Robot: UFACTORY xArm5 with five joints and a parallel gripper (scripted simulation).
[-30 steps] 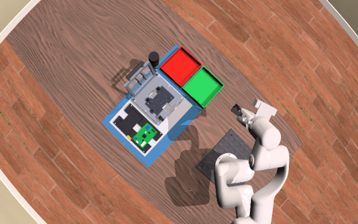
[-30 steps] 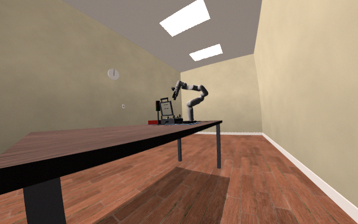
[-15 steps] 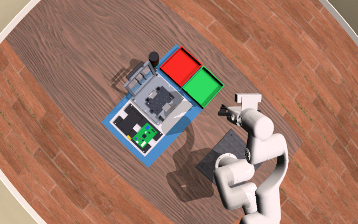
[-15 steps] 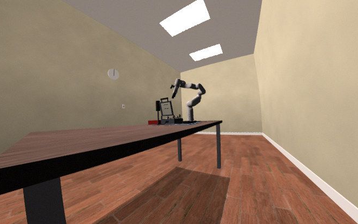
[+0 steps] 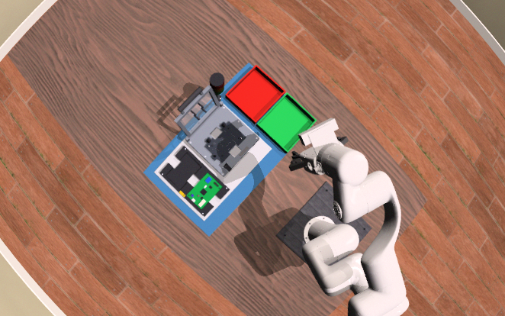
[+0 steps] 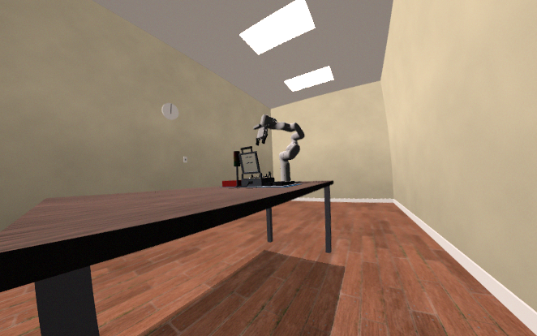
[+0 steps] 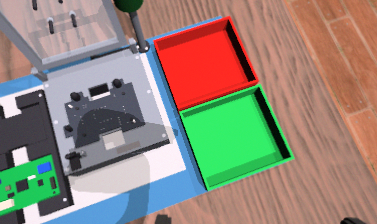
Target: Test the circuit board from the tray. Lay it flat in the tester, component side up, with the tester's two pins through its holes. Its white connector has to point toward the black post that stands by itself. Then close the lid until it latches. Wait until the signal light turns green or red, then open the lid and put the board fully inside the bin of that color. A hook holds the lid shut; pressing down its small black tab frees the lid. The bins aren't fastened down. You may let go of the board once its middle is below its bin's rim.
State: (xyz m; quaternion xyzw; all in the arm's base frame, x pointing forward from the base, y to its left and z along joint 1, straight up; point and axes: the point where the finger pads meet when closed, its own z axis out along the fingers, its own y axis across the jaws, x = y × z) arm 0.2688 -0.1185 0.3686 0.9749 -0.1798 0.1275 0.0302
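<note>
Right now my hand is 140 mm short of the green circuit board, 280 mm to the right of it and 350 mm above it. Also, from my hand: green bin (90 mm ahead, 90 mm to the right, 360 mm below); then tester lid (320 mm ahead, 110 mm to the left, 190 mm below); then red bin (240 mm ahead, 90 mm to the right, 360 mm below).
</note>
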